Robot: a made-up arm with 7 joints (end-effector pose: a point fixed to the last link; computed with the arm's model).
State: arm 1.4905 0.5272 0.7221 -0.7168 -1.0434 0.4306 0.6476
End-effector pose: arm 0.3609 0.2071 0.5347 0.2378 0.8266 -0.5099 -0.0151
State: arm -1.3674 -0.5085 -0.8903 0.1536 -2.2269 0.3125 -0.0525
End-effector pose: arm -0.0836 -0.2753 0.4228 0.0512 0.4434 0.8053 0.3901
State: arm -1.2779 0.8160 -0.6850 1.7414 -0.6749 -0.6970 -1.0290
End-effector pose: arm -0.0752 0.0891 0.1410 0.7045 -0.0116 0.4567 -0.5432
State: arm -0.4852 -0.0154 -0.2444 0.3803 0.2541 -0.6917 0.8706
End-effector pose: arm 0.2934 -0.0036 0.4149 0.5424 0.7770 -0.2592 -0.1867
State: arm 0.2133 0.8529 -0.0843 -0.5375 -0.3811 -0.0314 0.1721
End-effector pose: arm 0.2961 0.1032 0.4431 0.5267 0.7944 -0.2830 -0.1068
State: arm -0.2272 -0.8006 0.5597 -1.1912 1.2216 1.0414 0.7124
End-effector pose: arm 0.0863 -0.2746 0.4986 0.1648 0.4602 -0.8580 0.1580
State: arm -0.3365 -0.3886 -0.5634 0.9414 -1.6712 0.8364 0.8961
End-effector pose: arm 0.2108 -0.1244 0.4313 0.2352 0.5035 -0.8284 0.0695
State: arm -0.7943 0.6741 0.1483 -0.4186 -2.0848 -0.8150 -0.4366
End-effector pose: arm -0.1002 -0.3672 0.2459 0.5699 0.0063 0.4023 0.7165
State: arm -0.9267 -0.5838 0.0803 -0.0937 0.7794 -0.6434 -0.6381
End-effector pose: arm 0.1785 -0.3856 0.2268 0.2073 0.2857 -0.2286 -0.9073
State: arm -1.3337 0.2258 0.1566 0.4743 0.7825 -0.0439 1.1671
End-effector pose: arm -0.0600 -0.1277 0.5446 0.1289 0.8129 -0.5333 0.1957
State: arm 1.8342 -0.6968 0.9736 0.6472 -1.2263 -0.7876 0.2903
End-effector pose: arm 0.5756 0.0980 0.2875 0.3548 0.5807 -0.0031 -0.7327
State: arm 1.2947 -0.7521 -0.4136 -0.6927 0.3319 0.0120 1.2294
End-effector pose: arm 0.1453 0.2792 0.3752 0.3505 0.8297 -0.1924 0.3895
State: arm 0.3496 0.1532 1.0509 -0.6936 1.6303 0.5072 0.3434
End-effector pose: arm 0.2983 -0.2211 0.5651 0.0822 0.9923 -0.0622 0.0684
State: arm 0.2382 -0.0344 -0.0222 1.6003 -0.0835 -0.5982 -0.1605
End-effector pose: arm 0.1475 0.0865 0.4376 0.6301 0.6146 0.4654 -0.0929
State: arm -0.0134 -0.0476 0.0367 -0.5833 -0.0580 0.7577 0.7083
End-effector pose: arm 0.2331 -0.0852 0.4830 0.2221 0.6764 -0.6665 0.2214
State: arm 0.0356 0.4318 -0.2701 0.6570 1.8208 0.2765 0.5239
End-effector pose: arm 0.0893 -0.1846 0.5156 0.0453 -0.4650 -0.8554 -0.2238
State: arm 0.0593 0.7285 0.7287 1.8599 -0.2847 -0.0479 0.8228
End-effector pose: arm 0.2957 -0.3113 0.5699 0.2288 -0.9087 -0.3487 -0.0166
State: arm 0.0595 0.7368 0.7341 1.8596 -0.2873 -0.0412 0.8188
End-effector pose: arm 0.2978 -0.3117 0.5692 0.2314 -0.9076 -0.3501 -0.0147
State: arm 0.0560 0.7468 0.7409 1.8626 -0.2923 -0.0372 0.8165
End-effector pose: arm 0.2992 -0.3130 0.5684 0.2339 -0.9068 -0.3505 -0.0130
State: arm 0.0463 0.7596 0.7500 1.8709 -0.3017 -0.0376 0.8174
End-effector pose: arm 0.2995 -0.3159 0.5677 0.2364 -0.9068 -0.3488 -0.0114
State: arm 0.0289 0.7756 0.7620 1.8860 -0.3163 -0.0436 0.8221
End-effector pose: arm 0.2984 -0.3208 0.5669 0.2387 -0.9078 -0.3448 -0.0103
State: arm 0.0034 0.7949 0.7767 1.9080 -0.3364 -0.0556 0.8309
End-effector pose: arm 0.2955 -0.3276 0.5663 0.2406 -0.9097 -0.3383 -0.0096
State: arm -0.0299 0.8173 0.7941 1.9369 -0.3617 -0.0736 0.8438
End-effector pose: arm 0.2908 -0.3362 0.5656 0.2422 -0.9125 -0.3295 -0.0095
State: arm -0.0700 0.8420 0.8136 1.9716 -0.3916 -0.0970 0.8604
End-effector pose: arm 0.2841 -0.3462 0.5650 0.2433 -0.9161 -0.3185 -0.0101
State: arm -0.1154 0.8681 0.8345 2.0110 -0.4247 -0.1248 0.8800
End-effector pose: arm 0.2756 -0.3572 0.5645 0.2438 -0.9202 -0.3059 -0.0114
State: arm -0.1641 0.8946 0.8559 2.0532 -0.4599 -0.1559 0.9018
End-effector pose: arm 0.2655 -0.3683 0.5641 0.2436 -0.9247 -0.2922 -0.0136
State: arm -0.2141 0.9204 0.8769 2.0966 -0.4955 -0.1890 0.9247
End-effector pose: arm 0.2540 -0.3791 0.5638 0.2426 -0.9292 -0.2782 -0.0164
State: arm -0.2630 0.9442 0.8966 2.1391 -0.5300 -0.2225 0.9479
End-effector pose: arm 0.2419 -0.3890 0.5637 0.2409 -0.9337 -0.2643 -0.0199
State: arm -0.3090 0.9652 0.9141 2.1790 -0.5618 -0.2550 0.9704
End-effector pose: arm 0.2295 -0.3977 0.5638 0.2387 -0.9378 -0.2511 -0.0238
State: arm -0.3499 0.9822 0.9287 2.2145 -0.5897 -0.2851 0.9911
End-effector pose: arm 0.2176 -0.4048 0.5640 0.2360 -0.9415 -0.2391 -0.0279
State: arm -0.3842 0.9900 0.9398 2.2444 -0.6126 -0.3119 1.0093
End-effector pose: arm 0.2059 -0.4108 0.5644 0.2328 -0.9452 -0.2265 -0.0325
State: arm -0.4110 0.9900 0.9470 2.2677 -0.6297 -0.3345 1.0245
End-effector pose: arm 0.1952 -0.4156 0.5649 0.2294 -0.9487 -0.2145 -0.0372
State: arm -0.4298 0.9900 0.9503 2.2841 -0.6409 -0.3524 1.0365
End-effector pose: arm 0.1874 -0.4181 0.5656 0.2262 -0.9510 -0.2068 -0.0408
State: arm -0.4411 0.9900 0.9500 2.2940 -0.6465 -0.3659 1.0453
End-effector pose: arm 0.1825 -0.4188 0.5664 0.2231 -0.9524 -0.2032 -0.0434
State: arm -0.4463 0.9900 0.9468 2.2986 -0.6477 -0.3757 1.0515
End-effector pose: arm 0.1801 -0.4179 0.5672 0.2203 -0.9530 -0.2029 -0.0451
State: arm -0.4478 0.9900 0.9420 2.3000 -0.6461 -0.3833 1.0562
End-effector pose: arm 0.1791 -0.4163 0.5681 0.2176 -0.9532 -0.2046 -0.0464
